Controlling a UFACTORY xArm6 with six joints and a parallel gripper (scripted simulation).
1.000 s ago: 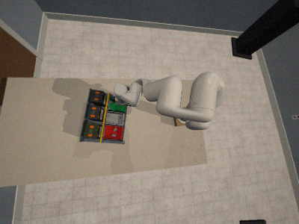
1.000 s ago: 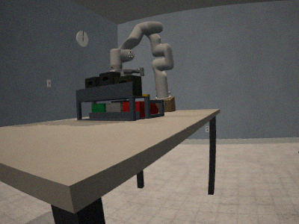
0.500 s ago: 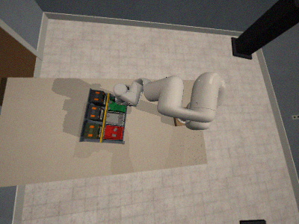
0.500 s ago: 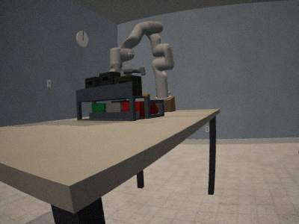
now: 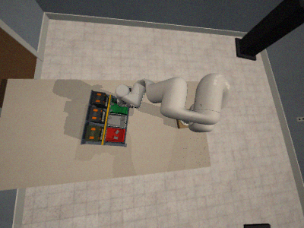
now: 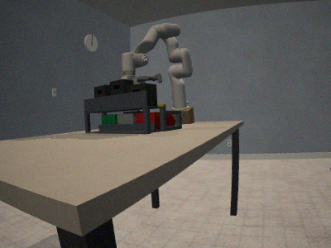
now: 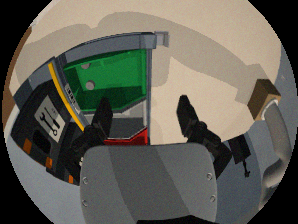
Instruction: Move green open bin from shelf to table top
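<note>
Right now the green open bin is 90 mm below my hand and 80 mm ahead of it. Round my hand: yellow strip (130 mm ahead, 110 mm to the left, 30 mm below); red bin (220 mm to the left, 90 mm below, 80 mm ahead); grey bin (110 mm to the left, 90 mm below, 80 mm ahead).
</note>
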